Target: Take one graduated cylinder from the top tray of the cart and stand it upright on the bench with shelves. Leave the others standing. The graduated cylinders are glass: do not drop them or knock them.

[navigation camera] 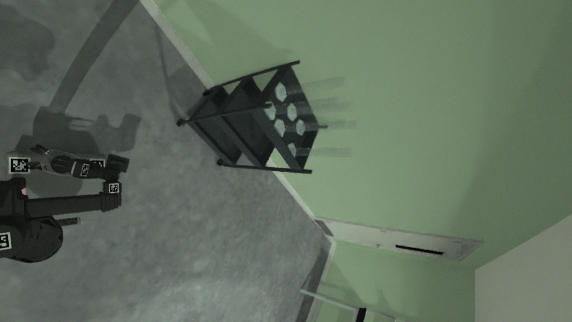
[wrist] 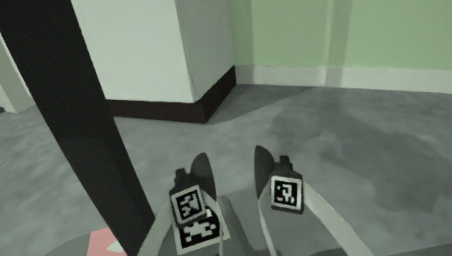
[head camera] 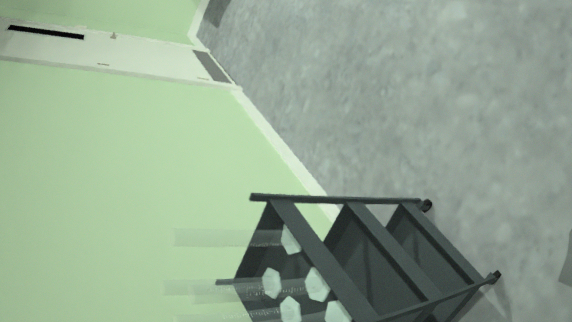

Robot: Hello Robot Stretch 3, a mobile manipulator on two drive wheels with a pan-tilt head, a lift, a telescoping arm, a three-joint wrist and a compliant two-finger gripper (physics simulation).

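Seen in the pictures: gripper, fingertip midpoint: (navigation camera: 28, 155); robot's base at its link origin: (navigation camera: 62, 163).
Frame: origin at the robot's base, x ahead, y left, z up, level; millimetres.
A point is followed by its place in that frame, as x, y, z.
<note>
Several clear graduated cylinders with pale hexagonal bases stand upright in the top tray (head camera: 320, 255) {131, -761, 695} (navigation camera: 277, 140) {146, -741, 700} of the dark three-tier cart (head camera: 335, 198) {-2, -931, 508} (navigation camera: 292, 171) {-2, -932, 668}. One cylinder (head camera: 291, 240) {109, -894, 683} (navigation camera: 292, 149) {115, -897, 684} stands somewhat apart near one end; others (head camera: 317, 284) (navigation camera: 280, 92) are grouped farther along. In the head view some are cut off by the lower edge. My gripper (navigation camera: 36, 157) {38, 96, 264} (wrist: 232, 167) {38, 96, 264} is open with floor between its fingers, well away from the cart. Part of the bench with shelves (navigation camera: 332, 300) shows at the bottom of the navigation view; its shelves do not show.
The cart stands beside the green wall (head camera: 125, 150) {-158, -1770, 946} (navigation camera: 425, 125) {273, -1191, 1333}. A white door (head camera: 145, 57) {-934, -2780, 674} (navigation camera: 360, 232) {-894, -2726, 699} is farther along that wall, towards the bench. In the wrist view, a white cabinet (wrist: 145, 50) with a dark plinth stands ahead, left of the gripper. My arm (navigation camera: 67, 204) {-99, -15, 472} shows in the navigation view.
</note>
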